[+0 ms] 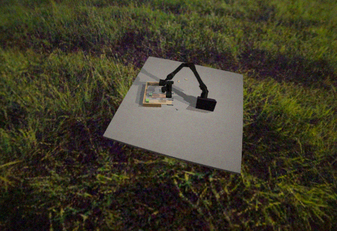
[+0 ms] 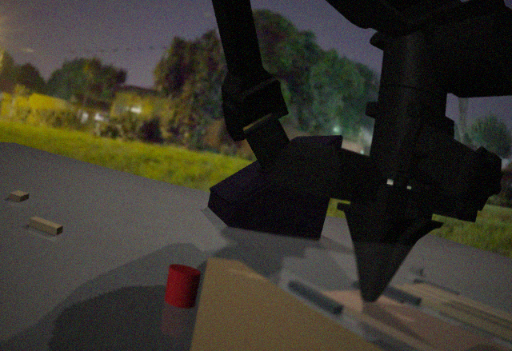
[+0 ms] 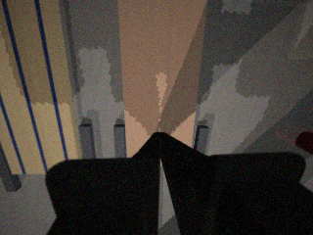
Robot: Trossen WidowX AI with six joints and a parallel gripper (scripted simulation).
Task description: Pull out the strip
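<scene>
Now: the red cylinder 14 cm to the right of my gripper tip, 2 cm ahead of it and 1 cm above it.
</scene>
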